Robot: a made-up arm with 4 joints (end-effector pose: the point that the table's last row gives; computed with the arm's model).
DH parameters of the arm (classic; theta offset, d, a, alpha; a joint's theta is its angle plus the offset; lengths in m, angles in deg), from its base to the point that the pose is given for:
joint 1: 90 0.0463 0.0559 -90
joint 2: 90 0.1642 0.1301 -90
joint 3: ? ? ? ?
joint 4: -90 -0.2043 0.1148 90
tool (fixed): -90 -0.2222 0 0
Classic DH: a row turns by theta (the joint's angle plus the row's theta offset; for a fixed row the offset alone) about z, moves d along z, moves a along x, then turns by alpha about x.
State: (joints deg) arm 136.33 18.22 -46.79 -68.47
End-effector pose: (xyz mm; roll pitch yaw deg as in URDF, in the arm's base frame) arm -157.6 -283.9 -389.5 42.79 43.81 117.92
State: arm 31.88 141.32 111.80 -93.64
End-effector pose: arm -126.0 -294.6 -210.2 28.53 46.45 154.50
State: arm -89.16 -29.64 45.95 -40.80
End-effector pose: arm 434.4 -113.5 121.9 80.10 -38.66 -116.24
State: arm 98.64 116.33 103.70 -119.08
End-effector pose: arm 72.0 -306.2 -216.2 35.76 25.53 -156.14
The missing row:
joint 3: 0 -0.1328 0.1044 90
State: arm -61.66 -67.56 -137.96 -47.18
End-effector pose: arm 84.1 534.6 338.5 154.23 14.81 78.53
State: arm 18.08 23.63 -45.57 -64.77
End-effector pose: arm -168.3 228.2 -421.1 32.77 40.86 -4.16
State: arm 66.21 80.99 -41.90 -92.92
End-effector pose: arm 126.1 -53.1 -337.5 9.65 6.00 24.66
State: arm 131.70 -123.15 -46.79 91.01
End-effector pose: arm -225.0 -443.2 202.9 23.08 -23.49 173.41
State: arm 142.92 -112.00 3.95 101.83
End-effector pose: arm -259.5 -258.1 53.4 10.12 1.48 139.26
